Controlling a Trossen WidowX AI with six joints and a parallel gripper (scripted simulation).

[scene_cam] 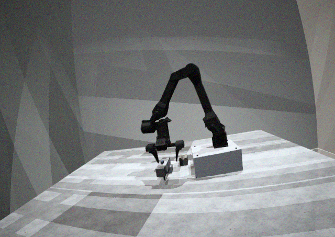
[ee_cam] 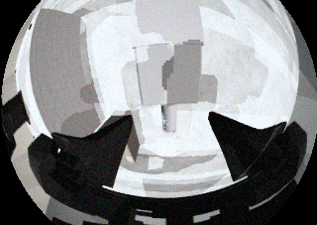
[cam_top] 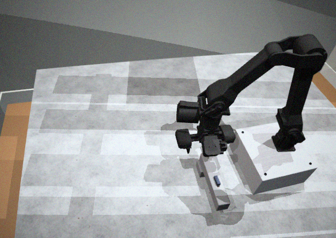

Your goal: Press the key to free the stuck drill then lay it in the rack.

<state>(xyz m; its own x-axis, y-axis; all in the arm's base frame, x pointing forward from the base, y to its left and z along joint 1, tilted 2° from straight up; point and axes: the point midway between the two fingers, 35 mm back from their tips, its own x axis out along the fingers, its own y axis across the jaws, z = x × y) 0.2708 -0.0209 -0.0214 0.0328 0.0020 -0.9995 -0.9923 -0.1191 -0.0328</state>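
Now: gripper tip 60 mm to the right of the drill, 20 mm below it and 10 mm past it. The rest, counted from my gripper tip: housing block: 120 mm to the left, 20 mm behind, 10 mm above; then blue key: 140 mm to the left, 20 mm behind, 20 mm above; then notched rack: 70 mm behind, 60 mm to the right, 10 mm below.
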